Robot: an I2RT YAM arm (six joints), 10 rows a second.
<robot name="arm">
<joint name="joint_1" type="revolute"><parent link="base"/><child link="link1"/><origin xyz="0.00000 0.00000 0.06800"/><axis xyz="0 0 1"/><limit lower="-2.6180" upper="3.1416"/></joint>
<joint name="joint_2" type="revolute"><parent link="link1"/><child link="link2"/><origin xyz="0.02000 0.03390 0.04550" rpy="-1.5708 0.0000 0.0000"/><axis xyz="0 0 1"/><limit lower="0.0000" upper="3.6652"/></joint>
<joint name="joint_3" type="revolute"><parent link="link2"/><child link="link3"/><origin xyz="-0.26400 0.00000 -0.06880" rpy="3.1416 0.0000 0.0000"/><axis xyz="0 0 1"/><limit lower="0.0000" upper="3.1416"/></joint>
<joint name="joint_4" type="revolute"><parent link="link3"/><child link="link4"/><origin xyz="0.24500 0.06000 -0.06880"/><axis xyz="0 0 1"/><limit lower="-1.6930" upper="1.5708"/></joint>
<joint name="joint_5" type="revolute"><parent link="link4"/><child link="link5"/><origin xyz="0.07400 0.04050 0.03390" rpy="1.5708 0.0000 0.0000"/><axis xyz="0 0 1"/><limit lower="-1.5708" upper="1.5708"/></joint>
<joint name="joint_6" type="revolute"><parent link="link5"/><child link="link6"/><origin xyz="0.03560 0.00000 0.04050" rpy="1.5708 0.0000 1.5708"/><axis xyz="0 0 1"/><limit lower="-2.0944" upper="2.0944"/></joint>
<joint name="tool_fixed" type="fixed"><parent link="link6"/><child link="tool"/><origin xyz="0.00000 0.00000 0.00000" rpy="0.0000 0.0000 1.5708"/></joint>
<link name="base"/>
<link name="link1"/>
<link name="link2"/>
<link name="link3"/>
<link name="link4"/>
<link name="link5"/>
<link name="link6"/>
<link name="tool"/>
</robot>
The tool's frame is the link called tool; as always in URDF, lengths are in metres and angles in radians.
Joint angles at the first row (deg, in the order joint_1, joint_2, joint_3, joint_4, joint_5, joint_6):
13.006, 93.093, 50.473, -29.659, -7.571, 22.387
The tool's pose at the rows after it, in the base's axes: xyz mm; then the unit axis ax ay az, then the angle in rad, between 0 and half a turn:
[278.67 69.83 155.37 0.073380 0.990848 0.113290 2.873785]
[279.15 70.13 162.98 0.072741 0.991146 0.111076 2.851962]
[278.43 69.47 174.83 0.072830 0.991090 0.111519 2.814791]
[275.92 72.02 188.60 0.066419 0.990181 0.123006 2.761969]
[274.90 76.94 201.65 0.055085 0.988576 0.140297 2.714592]
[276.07 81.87 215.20 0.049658 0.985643 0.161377 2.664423]
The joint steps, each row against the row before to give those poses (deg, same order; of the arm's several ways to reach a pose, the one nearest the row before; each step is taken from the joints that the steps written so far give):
0.121, -1.013, -0.150, 0.063, -0.048, 0.462
0.117, -1.079, 0.663, -0.630, 0.659, 0.003
-0.018, -2.038, 0.596, -0.601, 0.625, -0.001
0.596, -2.698, 0.185, 0.448, -0.142, 0.090
0.912, -1.986, 0.649, 0.641, -0.778, 0.009
0.776, -1.468, 1.085, 1.080, -0.929, 0.680

